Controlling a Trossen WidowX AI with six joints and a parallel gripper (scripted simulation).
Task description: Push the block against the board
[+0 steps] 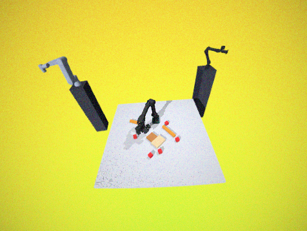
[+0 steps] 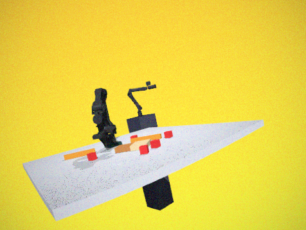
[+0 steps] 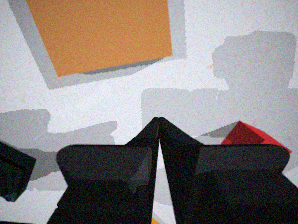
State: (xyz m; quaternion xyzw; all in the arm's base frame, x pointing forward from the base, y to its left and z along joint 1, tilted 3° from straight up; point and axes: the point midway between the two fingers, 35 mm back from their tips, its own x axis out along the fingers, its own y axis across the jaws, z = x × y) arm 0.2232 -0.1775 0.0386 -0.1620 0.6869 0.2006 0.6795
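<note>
The brown square block lies 90 mm to the left of my gripper tip, 60 mm ahead of it and 30 mm below it. Also, from my gripper tip: pale tan board: 160 mm to the left, 140 mm ahead, 30 mm below.
</note>
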